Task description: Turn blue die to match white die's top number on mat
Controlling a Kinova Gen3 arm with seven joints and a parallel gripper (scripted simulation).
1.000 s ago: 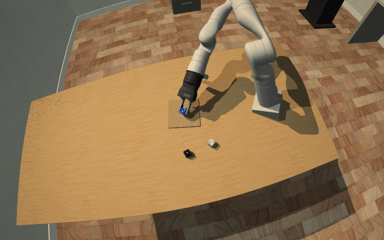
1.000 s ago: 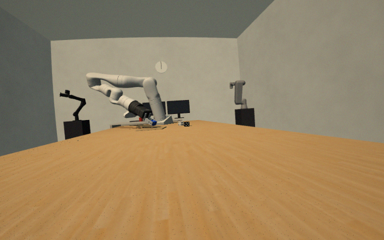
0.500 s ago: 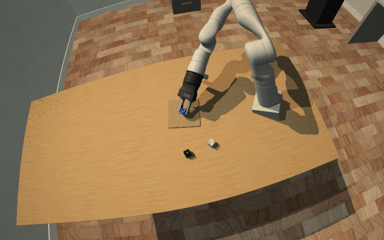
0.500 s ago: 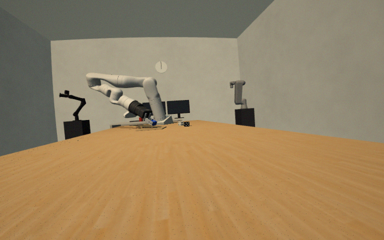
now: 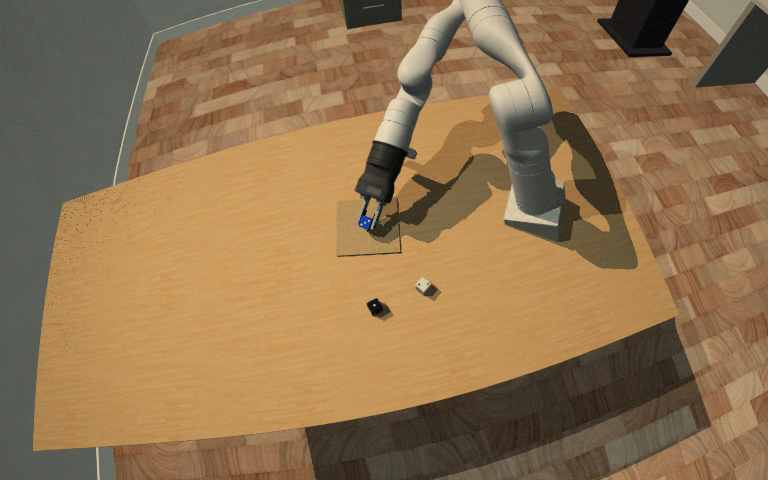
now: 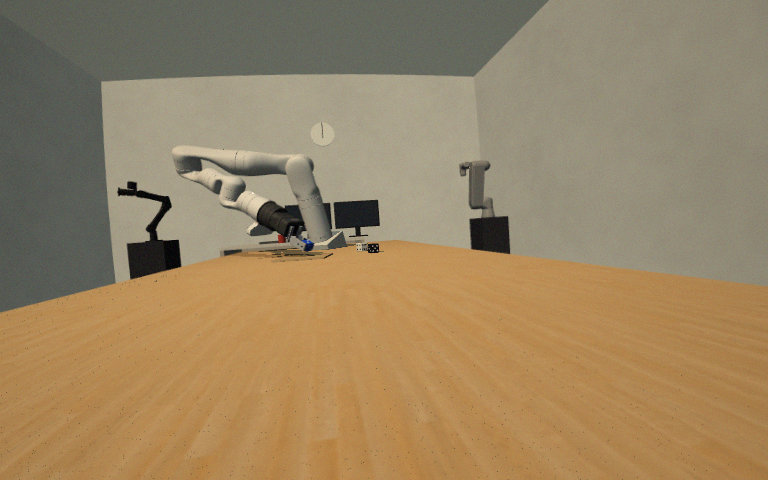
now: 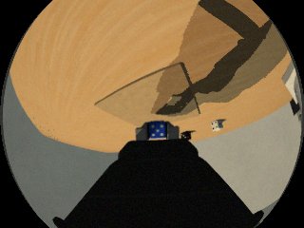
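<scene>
Now: the tan mat 40 mm below my hand. Round my hand: blue die: 10 mm to the left; black die: 190 mm to the left, 30 mm ahead, 20 mm below; white die: 170 mm to the left, 80 mm behind, 20 mm below.
</scene>
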